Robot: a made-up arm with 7 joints. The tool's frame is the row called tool. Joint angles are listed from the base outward.
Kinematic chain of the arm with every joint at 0, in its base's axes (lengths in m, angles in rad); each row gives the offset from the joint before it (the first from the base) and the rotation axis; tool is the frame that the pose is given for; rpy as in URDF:
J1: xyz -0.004 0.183 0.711 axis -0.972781 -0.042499 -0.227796
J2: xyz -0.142 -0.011 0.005 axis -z
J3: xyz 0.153 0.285 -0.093 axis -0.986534 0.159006 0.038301
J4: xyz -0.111 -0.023 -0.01 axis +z
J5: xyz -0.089 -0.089 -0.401 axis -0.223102 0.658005 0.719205
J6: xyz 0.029 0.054 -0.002 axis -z
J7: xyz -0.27 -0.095 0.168 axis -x
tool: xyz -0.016 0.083 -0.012 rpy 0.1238 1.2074 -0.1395
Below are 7 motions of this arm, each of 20 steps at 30 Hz.
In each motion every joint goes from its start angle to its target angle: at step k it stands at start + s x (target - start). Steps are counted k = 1, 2, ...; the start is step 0. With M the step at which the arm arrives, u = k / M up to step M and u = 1 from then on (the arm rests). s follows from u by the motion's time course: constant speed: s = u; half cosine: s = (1 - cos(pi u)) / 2; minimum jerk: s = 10 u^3 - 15 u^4 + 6 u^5.
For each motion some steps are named. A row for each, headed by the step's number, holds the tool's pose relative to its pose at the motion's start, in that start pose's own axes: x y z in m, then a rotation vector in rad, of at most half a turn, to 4 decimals.
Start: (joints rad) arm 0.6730 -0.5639 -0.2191 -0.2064 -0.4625 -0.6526 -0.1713
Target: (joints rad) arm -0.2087 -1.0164 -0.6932 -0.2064 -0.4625 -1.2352 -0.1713
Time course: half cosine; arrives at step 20
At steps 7, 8, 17, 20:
7: 0.0276 0.0292 0.0021 -0.1122 -0.0197 0.4399
8: 0.0365 0.0395 0.0040 -0.1460 -0.0346 0.5553
17: 0.0935 0.1806 0.0413 -0.4731 -0.3151 1.4639
20: 0.0941 0.1977 0.0465 -0.5059 -0.3546 1.5408

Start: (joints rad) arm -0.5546 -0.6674 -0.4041 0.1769 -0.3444 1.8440 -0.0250
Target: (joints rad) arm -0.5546 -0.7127 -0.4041 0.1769 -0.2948 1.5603 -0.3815
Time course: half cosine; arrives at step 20
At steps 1, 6, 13, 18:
1: -0.0001 -0.0006 0.0003 -0.0014 0.0005 0.0025
6: -0.0045 -0.0208 0.0097 -0.0470 0.0206 0.0820
13: -0.0151 -0.0721 0.0410 -0.1664 0.0981 0.2803
18: -0.0196 -0.0953 0.0596 -0.2229 0.1477 0.3694

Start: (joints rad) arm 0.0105 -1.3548 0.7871 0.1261 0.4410 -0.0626 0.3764
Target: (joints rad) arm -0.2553 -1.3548 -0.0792 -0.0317 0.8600 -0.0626 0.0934
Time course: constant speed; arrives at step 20
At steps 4, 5, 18, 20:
4: 0.0178 0.0509 0.0341 0.0646 -0.0583 0.1867
5: 0.0208 0.0627 0.0438 0.0781 -0.0748 0.2334
18: 0.0120 0.1739 0.1932 0.1439 -0.3585 0.8280
20: 0.0033 0.1833 0.2173 0.1345 -0.4126 0.9146

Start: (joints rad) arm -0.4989 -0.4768 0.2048 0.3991 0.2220 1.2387 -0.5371
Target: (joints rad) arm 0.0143 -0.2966 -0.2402 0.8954 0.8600 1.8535 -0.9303
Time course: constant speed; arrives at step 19
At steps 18, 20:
18: 0.1475 -0.0642 -0.0182 -0.1409 -0.0675 -0.0262
20: 0.1577 -0.0733 -0.0176 -0.1547 -0.0781 -0.0172

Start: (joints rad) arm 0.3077 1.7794 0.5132 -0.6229 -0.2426 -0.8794 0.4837
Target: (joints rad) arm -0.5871 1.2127 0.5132 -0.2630 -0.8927 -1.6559 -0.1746
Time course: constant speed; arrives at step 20
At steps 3, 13, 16, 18, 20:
3: 0.0212 -0.0910 -0.0281 -0.1905 -0.0946 0.1773
13: 0.1237 -0.3551 0.0251 -0.8448 -0.2316 0.8562
16: 0.1611 -0.4046 0.0720 -1.0387 -0.2278 1.0726
18: 0.1866 -0.4276 0.1068 -1.1656 -0.2164 1.2176
20: 0.2119 -0.4425 0.1427 -1.2901 -0.1993 1.3625

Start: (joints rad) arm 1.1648 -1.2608 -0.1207 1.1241 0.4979 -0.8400 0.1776
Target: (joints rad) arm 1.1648 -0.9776 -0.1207 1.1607 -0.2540 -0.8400 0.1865
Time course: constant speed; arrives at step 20
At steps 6, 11, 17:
6: 0.0125 0.0513 -0.0499 0.2201 -0.1225 -0.1301
11: 0.0308 0.0987 -0.0784 0.4012 -0.2201 -0.2464
17: 0.0611 0.1559 -0.0962 0.6148 -0.3322 -0.3956

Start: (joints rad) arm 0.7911 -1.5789 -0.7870 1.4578 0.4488 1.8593 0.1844
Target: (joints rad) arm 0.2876 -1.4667 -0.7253 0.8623 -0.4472 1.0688 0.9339
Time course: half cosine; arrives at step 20
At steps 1, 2, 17, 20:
1: 0.0004 0.0004 0.0010 0.0004 0.0004 -0.0020
2: 0.0016 0.0017 0.0039 0.0014 0.0014 -0.0079
17: 0.0972 0.0820 0.1042 0.1775 -0.0962 -0.1026
20: 0.1045 0.0907 0.1079 0.1985 -0.1099 -0.1029

